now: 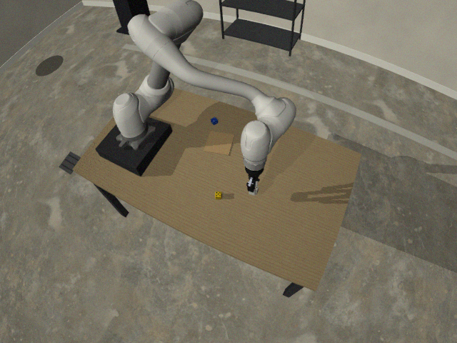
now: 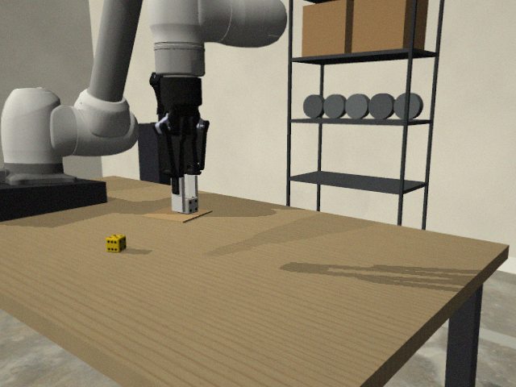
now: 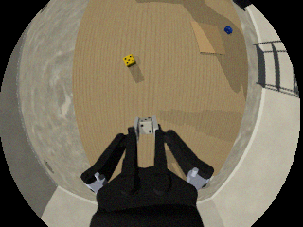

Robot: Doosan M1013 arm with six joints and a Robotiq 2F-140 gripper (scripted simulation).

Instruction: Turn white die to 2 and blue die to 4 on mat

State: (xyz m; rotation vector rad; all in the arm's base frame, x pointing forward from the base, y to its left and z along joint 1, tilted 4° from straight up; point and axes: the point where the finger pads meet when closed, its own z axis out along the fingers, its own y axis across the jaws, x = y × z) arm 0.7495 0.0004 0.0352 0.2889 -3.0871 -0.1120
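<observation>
The mat is 320 mm behind my hand, 210 mm to the left of it and 130 mm below it. The rest, counted from my hand: blue die: 430 mm behind, 320 mm to the left, 120 mm below; then white die: 10 mm ahead, 20 mm below; then yellow die: 150 mm behind, 70 mm to the right, 120 mm below.
</observation>
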